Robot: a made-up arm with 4 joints.
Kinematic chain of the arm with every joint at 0, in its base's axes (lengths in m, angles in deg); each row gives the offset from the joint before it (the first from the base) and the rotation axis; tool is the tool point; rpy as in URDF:
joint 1: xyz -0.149 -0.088 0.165 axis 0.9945 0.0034 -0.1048
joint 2: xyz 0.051 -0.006 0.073 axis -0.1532 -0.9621 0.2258
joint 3: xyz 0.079 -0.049 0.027 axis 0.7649 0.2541 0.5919
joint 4: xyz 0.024 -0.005 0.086 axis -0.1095 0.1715 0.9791
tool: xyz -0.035 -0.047 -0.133 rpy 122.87 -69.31 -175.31
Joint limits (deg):
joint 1: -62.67..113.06
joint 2: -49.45..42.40
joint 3: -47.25..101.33
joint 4: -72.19..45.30
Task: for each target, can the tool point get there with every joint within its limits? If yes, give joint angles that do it. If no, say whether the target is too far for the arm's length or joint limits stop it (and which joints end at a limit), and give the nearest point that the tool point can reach.
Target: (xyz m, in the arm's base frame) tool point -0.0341 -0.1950 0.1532
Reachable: yes | joints 61.96 28.43 14.09 -45.22
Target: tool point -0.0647 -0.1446 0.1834
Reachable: yes | joints 1.25 -27.82 36.89 -35.35
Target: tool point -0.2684 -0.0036 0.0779
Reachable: no: joint limits stop it (at a limit: joint 1, joint 2) | nearest point -0.1014 -0.0477 0.0734 | short by 0.173 m
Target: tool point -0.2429 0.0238 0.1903
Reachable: no: joint limits stop it (at a limit: joint 1, joint 2, joint 3, joint 4) | nearest point -0.0952 0.0116 0.2287 | short by 0.153 m
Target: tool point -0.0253 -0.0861 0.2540
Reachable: yes | joints -44.83 11.77 9.24 -31.82
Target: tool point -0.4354 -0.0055 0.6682
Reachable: no: too far | nearest point -0.0645 -0.0503 0.3680 | short by 0.479 m
